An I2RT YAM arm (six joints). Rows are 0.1 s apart.
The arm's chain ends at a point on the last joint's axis. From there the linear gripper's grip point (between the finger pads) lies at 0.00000 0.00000 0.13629 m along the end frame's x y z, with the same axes.
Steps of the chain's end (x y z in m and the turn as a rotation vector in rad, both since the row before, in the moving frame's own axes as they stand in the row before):
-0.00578 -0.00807 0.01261 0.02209 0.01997 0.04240
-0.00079 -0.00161 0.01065 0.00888 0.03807 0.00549
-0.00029 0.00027 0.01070 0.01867 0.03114 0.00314
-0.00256 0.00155 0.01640 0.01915 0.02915 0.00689
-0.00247 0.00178 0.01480 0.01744 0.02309 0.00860
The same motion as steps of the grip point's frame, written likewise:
-0.00300 -0.01102 0.01255 0.02209 0.01997 0.04240
0.00440 -0.00281 0.01055 0.00888 0.03807 0.00549
0.00396 -0.00227 0.01061 0.01867 0.03114 0.00314
0.00142 -0.00105 0.01632 0.01915 0.02915 0.00689
0.00069 -0.00058 0.01474 0.01744 0.02309 0.00860

